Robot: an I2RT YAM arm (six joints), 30 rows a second.
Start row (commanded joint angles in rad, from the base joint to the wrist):
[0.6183, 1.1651, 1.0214, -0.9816, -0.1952, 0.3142]
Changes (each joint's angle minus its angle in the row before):
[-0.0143, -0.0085, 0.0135, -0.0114, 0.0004, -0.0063]
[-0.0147, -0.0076, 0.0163, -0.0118, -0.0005, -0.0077]
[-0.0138, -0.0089, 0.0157, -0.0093, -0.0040, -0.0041]
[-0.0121, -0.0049, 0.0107, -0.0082, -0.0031, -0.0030]
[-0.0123, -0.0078, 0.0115, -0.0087, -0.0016, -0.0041]
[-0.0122, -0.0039, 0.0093, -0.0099, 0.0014, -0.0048]
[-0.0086, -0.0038, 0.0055, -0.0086, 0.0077, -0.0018]
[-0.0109, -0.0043, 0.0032, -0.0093, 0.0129, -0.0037]
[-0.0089, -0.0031, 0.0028, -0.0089, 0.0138, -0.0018]
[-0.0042, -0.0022, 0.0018, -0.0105, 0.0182, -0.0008]
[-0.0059, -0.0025, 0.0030, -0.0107, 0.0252, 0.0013]
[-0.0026, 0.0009, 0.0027, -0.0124, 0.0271, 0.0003]
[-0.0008, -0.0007, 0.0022, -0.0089, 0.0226, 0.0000]
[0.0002, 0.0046, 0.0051, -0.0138, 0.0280, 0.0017]
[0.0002, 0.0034, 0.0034, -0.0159, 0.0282, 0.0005]
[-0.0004, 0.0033, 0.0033, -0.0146, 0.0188, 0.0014]
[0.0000, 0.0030, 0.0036, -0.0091, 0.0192, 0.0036]
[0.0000, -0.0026, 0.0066, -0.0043, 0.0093, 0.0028]
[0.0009, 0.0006, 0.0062, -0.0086, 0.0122, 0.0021]
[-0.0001, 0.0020, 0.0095, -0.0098, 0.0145, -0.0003]
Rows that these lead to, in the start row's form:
[0.6040, 1.1566, 1.0349, -0.9930, -0.1948, 0.3079]
[0.5893, 1.1490, 1.0512, -1.0048, -0.1953, 0.3002]
[0.5755, 1.1401, 1.0669, -1.0141, -0.1993, 0.2961]
[0.5634, 1.1352, 1.0776, -1.0223, -0.2024, 0.2931]
[0.5511, 1.1274, 1.0891, -1.0310, -0.2040, 0.2890]
[0.5389, 1.1235, 1.0984, -1.0409, -0.2026, 0.2842]
[0.5303, 1.1197, 1.1039, -1.0495, -0.1949, 0.2824]
[0.5194, 1.1154, 1.1071, -1.0588, -0.1820, 0.2787]
[0.5105, 1.1123, 1.1099, -1.0677, -0.1682, 0.2769]
[0.5063, 1.1101, 1.1117, -1.0782, -0.1500, 0.2761]
[0.5004, 1.1076, 1.1147, -1.0889, -0.1248, 0.2774]
[0.4978, 1.1085, 1.1174, -1.1013, -0.0977, 0.2777]
[0.4970, 1.1078, 1.1196, -1.1102, -0.0751, 0.2777]
[0.4972, 1.1124, 1.1247, -1.1240, -0.0471, 0.2794]
[0.4974, 1.1158, 1.1281, -1.1399, -0.0189, 0.2799]
[0.4970, 1.1191, 1.1314, -1.1545, -0.0001, 0.2813]
[0.4970, 1.1221, 1.1350, -1.1636, 0.0191, 0.2849]
[0.4970, 1.1195, 1.1416, -1.1679, 0.0284, 0.2877]
[0.4979, 1.1201, 1.1478, -1.1765, 0.0406, 0.2898]
[0.4978, 1.1221, 1.1573, -1.1863, 0.0551, 0.2895]

